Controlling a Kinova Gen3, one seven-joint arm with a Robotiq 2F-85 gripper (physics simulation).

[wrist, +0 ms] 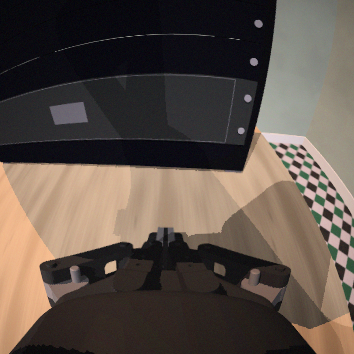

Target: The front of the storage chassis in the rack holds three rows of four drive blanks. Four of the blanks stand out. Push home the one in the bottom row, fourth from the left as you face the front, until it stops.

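Places are measured from the arm's base along level axes (x back, y down, z right), in metres.
Pixels of known places: gripper, fingertip midpoint: (165,237).
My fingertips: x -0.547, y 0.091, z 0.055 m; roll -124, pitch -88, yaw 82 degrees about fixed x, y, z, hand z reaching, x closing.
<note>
Behind a point stands the place of what it marks.
The rack (175,155) @[y 0.099, x -0.678, z 0.068 m] shows in the upper part of the wrist view as a dark box front with a right-hand edge. Its lower part bears a dark grey panel (200,110) @[y 0.029, x -0.674, z 0.096 m] with a light grey rectangle on it at the left. The rows of drive blanks do not show in this view, and the bottom row's fourth blank cannot be made out. My gripper (165,237) @[y 0.091, x -0.548, z 0.055 m] is shut and empty, its fingertips together. It is apart from the rack, in front of and below the panel in the view.
Several round light screws (247,98) @[y 0.007, x -0.667, z 0.150 m] run down the rack's right edge. A wooden table top (165,200) @[y 0.128, x -0.621, z 0.054 m] lies below the rack. A green, black and white checkered board (320,200) with a pale rim lies to the right. A grey-green wall (300,65) stands behind.
</note>
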